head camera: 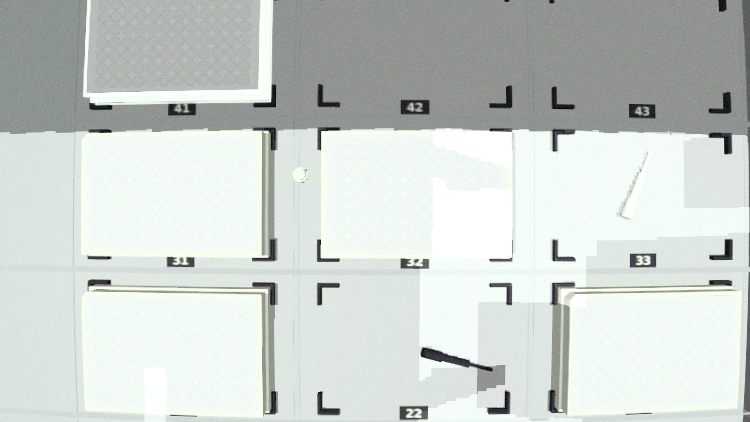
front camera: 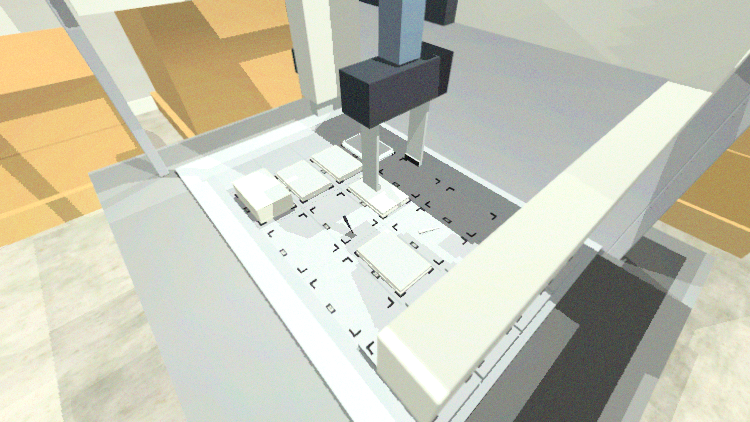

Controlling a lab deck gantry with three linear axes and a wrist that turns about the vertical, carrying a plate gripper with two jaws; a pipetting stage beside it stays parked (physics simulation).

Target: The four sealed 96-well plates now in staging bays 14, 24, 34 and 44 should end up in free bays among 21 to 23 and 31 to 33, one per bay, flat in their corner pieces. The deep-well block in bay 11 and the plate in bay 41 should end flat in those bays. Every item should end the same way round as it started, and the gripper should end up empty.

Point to a deep-well block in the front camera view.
266,198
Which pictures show my gripper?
The front camera view only.
